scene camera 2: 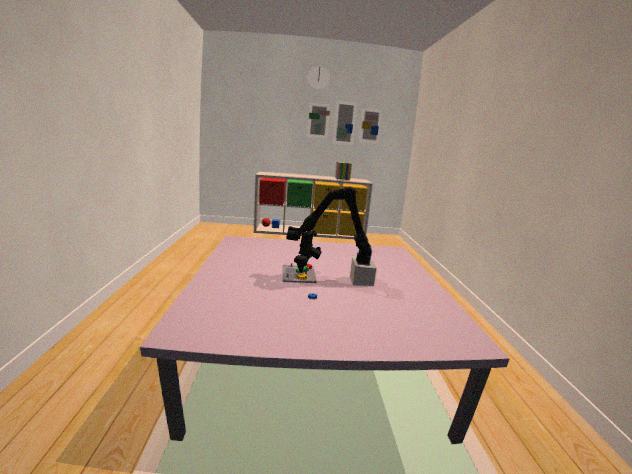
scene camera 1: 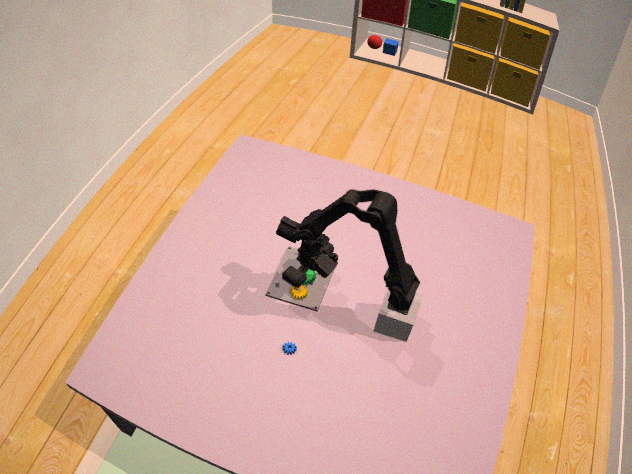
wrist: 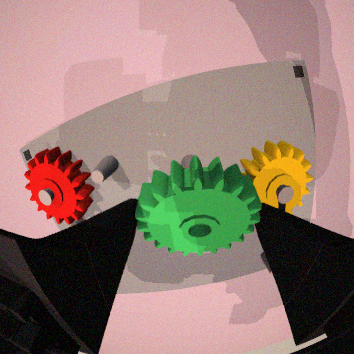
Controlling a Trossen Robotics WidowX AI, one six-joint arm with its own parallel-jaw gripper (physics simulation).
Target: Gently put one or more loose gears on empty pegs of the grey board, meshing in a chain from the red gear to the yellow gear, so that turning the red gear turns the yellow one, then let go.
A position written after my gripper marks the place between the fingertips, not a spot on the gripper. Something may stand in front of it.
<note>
My gripper (scene camera 1: 306,277) grips a green gear (wrist: 195,209). Further things: a grey board (scene camera 1: 316,292), a red gear (wrist: 49,168) and a yellow gear (wrist: 281,163).
My gripper is seen too in the wrist view (wrist: 198,208). The grey board shows as well in the wrist view (wrist: 223,112).
</note>
